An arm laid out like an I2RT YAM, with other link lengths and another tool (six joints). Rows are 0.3 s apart.
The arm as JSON. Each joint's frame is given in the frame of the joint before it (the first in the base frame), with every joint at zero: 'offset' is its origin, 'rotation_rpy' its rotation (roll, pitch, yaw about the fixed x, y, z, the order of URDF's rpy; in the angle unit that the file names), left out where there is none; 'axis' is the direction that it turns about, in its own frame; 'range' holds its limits. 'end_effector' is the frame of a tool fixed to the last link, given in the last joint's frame.
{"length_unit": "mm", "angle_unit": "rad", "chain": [
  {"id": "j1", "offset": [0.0, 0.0, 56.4], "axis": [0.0, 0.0, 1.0], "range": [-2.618, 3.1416]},
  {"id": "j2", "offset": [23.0, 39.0, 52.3], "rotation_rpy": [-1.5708, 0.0, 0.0], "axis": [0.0, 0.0, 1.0], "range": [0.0, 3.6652]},
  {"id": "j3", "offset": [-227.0, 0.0, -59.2], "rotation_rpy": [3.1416, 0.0, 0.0], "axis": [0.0, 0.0, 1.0], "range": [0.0, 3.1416]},
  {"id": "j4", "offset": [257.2, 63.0, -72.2], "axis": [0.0, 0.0, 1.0], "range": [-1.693, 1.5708]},
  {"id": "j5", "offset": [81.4, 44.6, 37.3], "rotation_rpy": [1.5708, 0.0, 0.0], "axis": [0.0, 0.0, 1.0], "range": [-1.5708, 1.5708]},
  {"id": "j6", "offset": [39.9, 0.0, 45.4], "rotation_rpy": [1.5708, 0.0, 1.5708], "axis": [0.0, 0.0, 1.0], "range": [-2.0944, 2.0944]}
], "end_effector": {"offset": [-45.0, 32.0, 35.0], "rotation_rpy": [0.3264, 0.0, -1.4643]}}
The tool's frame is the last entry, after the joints.
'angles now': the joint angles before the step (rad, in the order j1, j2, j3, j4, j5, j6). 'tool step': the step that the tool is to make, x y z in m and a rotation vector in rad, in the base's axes. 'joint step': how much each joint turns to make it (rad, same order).
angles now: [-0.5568, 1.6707, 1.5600, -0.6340, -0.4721, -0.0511]
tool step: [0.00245, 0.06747, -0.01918, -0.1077, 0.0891, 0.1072]
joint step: [0.1907, -0.0617, -0.0908, -0.0194, 0.1545, -0.0432]
